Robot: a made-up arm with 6 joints. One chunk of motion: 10 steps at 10 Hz.
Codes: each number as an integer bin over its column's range. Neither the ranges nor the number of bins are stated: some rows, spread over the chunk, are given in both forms.
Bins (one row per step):
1: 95 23 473 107 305 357
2: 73 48 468 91 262 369
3: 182 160 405 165 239 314
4: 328 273 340 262 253 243
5: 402 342 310 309 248 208
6: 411 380 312 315 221 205
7: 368 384 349 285 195 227
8: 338 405 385 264 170 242
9: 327 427 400 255 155 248
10: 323 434 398 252 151 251
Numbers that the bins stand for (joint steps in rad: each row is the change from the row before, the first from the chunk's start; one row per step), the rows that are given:
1: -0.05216 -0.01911 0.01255 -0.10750 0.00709 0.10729
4: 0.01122 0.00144 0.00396 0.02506 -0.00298 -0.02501
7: 0.02210 0.01056 0.00454 0.04473 -0.01422 -0.04357
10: 0.00986 0.01467 0.00770 0.01651 -0.02275 -0.01572
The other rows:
2: -0.05814 -0.01705 0.01222 -0.12118 -0.00124 0.12121
3: -0.02849 -0.00785 0.00815 -0.05789 -0.00570 0.05739
5: 0.03135 0.00711 0.00202 0.06525 -0.00395 -0.06562
6: 0.03380 0.01023 0.00215 0.07038 -0.00918 -0.06910
8: 0.01394 0.01229 0.00686 0.02677 -0.01906 -0.02617
9: 0.01095 0.01410 0.00783 0.01907 -0.02197 -0.01920

